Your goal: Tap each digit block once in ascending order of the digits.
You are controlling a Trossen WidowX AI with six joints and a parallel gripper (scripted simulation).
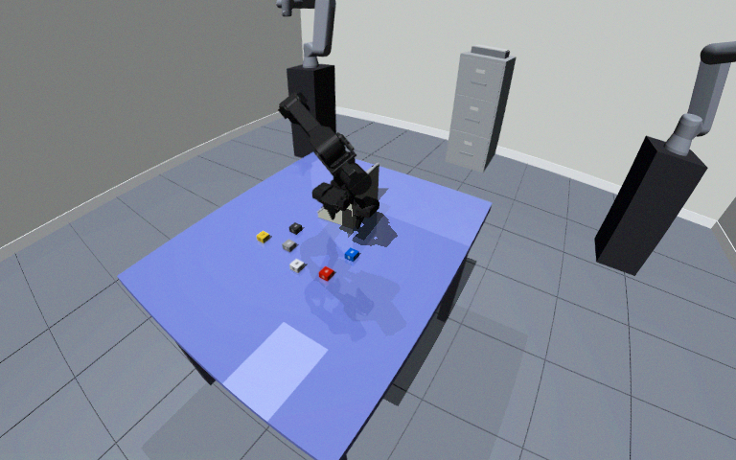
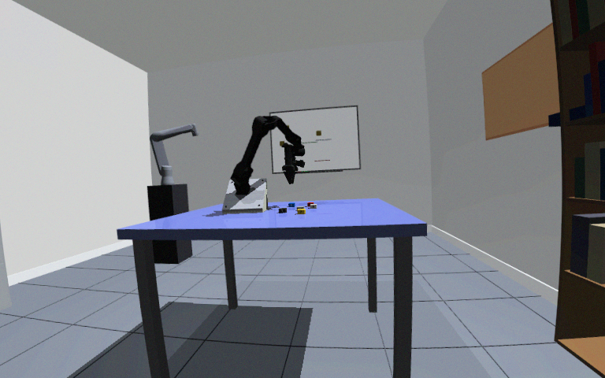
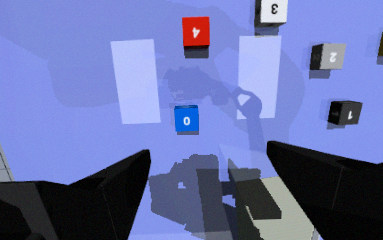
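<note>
The blue block 0 lies 1 cm behind my gripper tip, 2 cm to the left of it and 12 cm below it. From my gripper tip the other things lie so: grey block 2: 6 cm ahead, 18 cm to the right, 12 cm below; then white block 3: 12 cm ahead, 10 cm to the right, 12 cm below; then red block 4: 10 cm ahead, 12 cm below.
</note>
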